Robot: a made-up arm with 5 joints. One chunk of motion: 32 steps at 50 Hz.
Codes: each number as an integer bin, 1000 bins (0 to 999) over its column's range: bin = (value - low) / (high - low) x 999, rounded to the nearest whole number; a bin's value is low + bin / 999 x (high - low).
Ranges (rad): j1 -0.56..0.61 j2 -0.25..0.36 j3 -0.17..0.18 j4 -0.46..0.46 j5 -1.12..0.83
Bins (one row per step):
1: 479 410 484 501 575
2: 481 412 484 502 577
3: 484 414 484 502 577
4: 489 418 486 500 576
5: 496 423 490 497 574
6: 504 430 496 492 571
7: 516 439 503 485 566
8: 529 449 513 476 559
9: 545 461 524 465 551
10: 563 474 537 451 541
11: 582 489 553 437 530
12: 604 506 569 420 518
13: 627 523 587 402 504
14: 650 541 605 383 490
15: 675 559 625 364 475
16: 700 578 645 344 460
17: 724 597 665 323 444
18: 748 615 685 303 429
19: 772 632 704 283 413
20: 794 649 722 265 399
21: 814 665 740 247 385
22: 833 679 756 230 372
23: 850 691 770 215 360
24: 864 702 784 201 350
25: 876 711 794 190 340
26: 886 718 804 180 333
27: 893 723 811 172 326
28: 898 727 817 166 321
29: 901 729 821 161 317
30: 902 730 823 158 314
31: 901 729 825 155 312
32: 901 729 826 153 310
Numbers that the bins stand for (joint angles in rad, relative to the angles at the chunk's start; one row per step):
1: 0.0010 0.0004 -0.0004 0.0014 0.0024
2: 0.0033 0.0016 -0.0004 0.0023 0.0063
3: 0.0068 0.0028 -0.0004 0.0023 0.0063
4: 0.0127 0.0052 0.0003 0.0005 0.0043
5: 0.0209 0.0083 0.0017 -0.0023 0.0004
6: 0.0303 0.0126 0.0038 -0.0069 -0.0054
7: 0.0443 0.0181 0.0062 -0.0134 -0.0152
8: 0.0595 0.0242 0.0097 -0.0216 -0.0289
9: 0.0783 0.0315 0.0136 -0.0318 -0.0445
10: 0.0994 0.0394 0.0181 -0.0447 -0.0640
11: 0.1216 0.0486 0.0237 -0.0576 -0.0855
12: 0.1474 0.0590 0.0293 -0.0732 -0.1089
13: 0.1743 0.0693 0.0357 -0.0898 -0.1362
14: 0.2013 0.0803 0.0420 -0.1073 -0.1635
15: 0.2305 0.0913 0.0490 -0.1248 -0.1928
16: 0.2598 0.1029 0.0560 -0.1432 -0.2221
17: 0.2879 0.1145 0.0630 -0.1625 -0.2533
18: 0.3160 0.1255 0.0700 -0.1810 -0.2826
19: 0.3441 0.1359 0.0766 -0.1994 -0.3138
20: 0.3699 0.1463 0.0830 -0.2160 -0.3412
21: 0.3933 0.1561 0.0893 -0.2325 -0.3685
22: 0.4156 0.1646 0.0949 -0.2482 -0.3939
23: 0.4355 0.1719 0.0998 -0.2620 -0.4173
24: 0.4519 0.1786 0.1047 -0.2749 -0.4368
25: 0.4659 0.1841 0.1082 -0.2850 -0.4563
26: 0.4777 0.1884 0.1117 -0.2942 -0.4700
27: 0.4859 0.1915 0.1141 -0.3016 -0.4837
28: 0.4917 0.1939 0.1162 -0.3071 -0.4934
29: 0.4952 0.1951 0.1176 -0.3117 -0.5012
30: 0.4964 0.1957 0.1183 -0.3145 -0.5071
31: 0.4952 0.1951 0.1190 -0.3173 -0.5110
32: 0.4952 0.1951 0.1194 -0.3191 -0.5149

